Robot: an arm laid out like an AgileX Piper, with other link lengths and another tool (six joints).
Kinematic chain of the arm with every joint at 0, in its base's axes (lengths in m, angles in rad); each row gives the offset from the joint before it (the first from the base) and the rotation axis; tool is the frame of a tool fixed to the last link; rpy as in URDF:
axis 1: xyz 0 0 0.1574 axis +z
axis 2: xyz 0 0 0 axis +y
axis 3: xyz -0.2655 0 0.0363 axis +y
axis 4: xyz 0.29 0 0.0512 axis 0.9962 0 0.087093
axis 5: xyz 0 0 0 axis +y
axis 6: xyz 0.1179 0 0.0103 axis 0.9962 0 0.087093
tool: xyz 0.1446 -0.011 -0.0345 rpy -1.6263 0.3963 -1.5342
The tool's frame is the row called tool.
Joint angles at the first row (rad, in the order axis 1, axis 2, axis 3, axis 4, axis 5, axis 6):
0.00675 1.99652 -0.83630 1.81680 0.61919 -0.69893
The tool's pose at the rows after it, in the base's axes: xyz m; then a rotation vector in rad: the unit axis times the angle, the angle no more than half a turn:
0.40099 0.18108 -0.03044 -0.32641 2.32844 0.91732
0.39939 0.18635 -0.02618 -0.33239 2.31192 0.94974
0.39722 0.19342 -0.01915 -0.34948 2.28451 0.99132
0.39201 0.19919 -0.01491 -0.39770 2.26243 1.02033
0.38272 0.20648 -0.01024 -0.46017 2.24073 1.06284
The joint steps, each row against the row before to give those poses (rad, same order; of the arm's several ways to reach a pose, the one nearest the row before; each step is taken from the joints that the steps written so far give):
0.00001 0.00198 -0.00001 -0.00001 0.00057 0.00093
0.00000 0.00200 0.00002 0.00003 0.02825 0.00111
-0.00001 0.00002 0.00000 -0.00106 0.03978 -0.00380
0.00000 0.00000 0.00000 -0.01806 0.03443 -0.01399
0.00002 -0.00001 -0.00002 -0.03659 0.04389 -0.00507

